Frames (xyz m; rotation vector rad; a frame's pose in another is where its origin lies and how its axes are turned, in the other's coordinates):
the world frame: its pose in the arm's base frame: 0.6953 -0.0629 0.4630 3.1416 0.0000 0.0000
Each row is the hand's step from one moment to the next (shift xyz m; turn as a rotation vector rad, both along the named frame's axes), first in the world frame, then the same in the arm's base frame.
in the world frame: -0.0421 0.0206 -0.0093 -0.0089 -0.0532 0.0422
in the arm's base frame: -0.0421 -0.0206 0.0093 -0.0089 0.0532 -0.0422
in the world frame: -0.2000 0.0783 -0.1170 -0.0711 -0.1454 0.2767
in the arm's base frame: -0.2000 -0.0783 0.1170 -0.0711 0.1454 -0.2767
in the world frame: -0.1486 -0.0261 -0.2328 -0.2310 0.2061 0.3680
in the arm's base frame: -0.1486 0.0261 0.2328 -0.2310 -0.2061 -0.3680
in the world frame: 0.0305 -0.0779 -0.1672 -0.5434 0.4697 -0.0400
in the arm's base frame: 0.0305 0.0779 0.1672 -0.5434 -0.4697 0.0400
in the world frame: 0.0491 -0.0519 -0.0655 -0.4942 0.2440 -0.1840
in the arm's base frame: 0.0491 0.0519 0.0655 -0.4942 -0.2440 0.1840
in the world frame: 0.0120 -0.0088 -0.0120 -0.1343 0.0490 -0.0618
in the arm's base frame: 0.0120 0.0088 0.0120 -0.1343 -0.0490 0.0618
